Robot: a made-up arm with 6 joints.
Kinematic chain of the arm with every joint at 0, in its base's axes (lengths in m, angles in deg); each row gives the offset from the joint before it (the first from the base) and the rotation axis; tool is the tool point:
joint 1: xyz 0 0 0.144 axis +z
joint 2: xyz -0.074 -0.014 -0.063 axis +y
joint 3: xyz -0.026 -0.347 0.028 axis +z
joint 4: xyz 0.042 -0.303 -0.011 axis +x
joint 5: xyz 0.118 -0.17 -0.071 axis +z
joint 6: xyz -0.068 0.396 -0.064 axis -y
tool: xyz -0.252 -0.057 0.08
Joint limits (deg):
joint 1: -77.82..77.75
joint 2: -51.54..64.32
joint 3: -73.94..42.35
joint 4: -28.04..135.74
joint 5: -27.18..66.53
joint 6: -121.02..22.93
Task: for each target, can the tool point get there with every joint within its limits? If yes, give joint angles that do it. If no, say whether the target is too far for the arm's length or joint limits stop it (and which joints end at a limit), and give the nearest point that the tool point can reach.
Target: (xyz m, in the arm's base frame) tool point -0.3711 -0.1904 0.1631
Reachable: yes | joints -42.98 9.20 -49.32 13.44 -18.98 -11.98
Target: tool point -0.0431 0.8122 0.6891
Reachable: no: joint limits stop it (at a limit: joint 1, joint 3, joint 4, joint 6) | nearest point -0.3737 0.5569 0.5391 | short by 0.444 m
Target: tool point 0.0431 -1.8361 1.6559
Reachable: no: too far | nearest point 0.0208 -0.8842 0.6259 | short by 1.403 m
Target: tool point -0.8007 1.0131 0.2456
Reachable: no: joint limits stop it (at a limit: joint 1, joint 4, joint 5, joint 6) | nearest point -0.6611 0.6887 0.1930 | short by 0.357 m
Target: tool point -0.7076 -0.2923 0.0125
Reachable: yes | joints -57.46 -31.00 33.35 115.01 33.19 -15.98
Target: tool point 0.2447 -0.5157 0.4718
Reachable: yes | joints 60.36 50.57 -59.97 99.39 30.04 -57.81
